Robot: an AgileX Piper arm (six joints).
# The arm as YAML. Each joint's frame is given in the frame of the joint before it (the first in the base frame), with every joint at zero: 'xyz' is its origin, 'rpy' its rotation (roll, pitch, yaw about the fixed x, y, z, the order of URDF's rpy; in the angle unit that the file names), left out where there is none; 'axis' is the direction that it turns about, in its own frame. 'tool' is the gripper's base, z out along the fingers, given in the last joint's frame.
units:
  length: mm
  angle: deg
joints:
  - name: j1
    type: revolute
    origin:
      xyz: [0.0, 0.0, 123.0]
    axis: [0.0, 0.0, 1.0]
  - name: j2
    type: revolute
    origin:
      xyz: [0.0, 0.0, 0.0]
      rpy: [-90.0, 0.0, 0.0]
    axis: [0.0, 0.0, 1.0]
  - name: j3
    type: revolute
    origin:
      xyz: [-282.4, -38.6, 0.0]
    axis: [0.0, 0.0, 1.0]
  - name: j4
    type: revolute
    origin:
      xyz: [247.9, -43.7, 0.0]
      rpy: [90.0, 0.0, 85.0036]
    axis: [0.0, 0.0, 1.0]
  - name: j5
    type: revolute
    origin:
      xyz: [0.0, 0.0, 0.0]
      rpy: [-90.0, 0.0, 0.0]
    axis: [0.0, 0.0, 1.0]
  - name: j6
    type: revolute
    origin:
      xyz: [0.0, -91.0, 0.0]
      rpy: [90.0, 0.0, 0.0]
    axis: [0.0, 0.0, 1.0]
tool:
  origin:
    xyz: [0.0, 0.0, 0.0]
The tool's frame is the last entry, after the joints.
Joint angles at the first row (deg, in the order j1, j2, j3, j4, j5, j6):
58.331, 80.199, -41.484, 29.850, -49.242, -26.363
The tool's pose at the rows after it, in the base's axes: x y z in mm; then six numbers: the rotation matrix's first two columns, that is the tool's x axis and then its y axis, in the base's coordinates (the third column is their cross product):
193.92 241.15 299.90 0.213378 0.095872 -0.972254 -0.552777 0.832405 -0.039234
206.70 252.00 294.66 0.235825 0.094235 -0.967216 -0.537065 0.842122 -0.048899
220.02 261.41 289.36 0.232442 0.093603 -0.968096 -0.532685 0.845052 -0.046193
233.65 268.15 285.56 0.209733 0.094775 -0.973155 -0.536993 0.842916 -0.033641
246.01 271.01 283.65 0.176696 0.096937 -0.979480 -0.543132 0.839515 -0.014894
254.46 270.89 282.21 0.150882 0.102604 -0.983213 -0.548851 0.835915 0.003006
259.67 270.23 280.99 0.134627 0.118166 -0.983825 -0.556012 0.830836 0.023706
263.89 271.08 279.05 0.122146 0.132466 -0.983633 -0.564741 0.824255 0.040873
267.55 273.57 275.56 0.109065 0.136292 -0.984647 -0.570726 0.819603 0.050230
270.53 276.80 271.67 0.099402 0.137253 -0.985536 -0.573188 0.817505 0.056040
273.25 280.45 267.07 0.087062 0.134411 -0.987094 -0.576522 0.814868 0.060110
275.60 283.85 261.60 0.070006 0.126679 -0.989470 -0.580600 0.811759 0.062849
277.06 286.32 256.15 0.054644 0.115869 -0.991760 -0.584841 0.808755 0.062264
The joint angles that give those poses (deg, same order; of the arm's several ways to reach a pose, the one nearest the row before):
57.793, 84.249, -43.441, 28.875, -54.002, -26.043
56.856, 88.345, -46.073, 27.794, -56.275, -25.422
55.641, 91.813, -48.818, 26.718, -56.444, -24.174
54.087, 94.418, -51.515, 25.455, -54.779, -22.361
52.388, 95.998, -53.713, 24.226, -52.139, -20.338
50.998, 96.819, -54.870, 22.916, -50.307, -18.275
50.029, 97.368, -55.399, 21.485, -49.674, -15.917
49.368, 98.123, -55.953, 20.090, -49.431, -13.762
49.044, 99.135, -56.613, 19.301, -49.114, -12.498
48.980, 100.240, -57.290, 19.052, -49.056, -11.860
48.981, 101.389, -57.968, 18.837, -48.794, -11.336
48.981, 102.476, -58.507, 18.603, -48.218, -10.852
48.982, 103.340, -58.750, 18.300, -47.686, -10.500

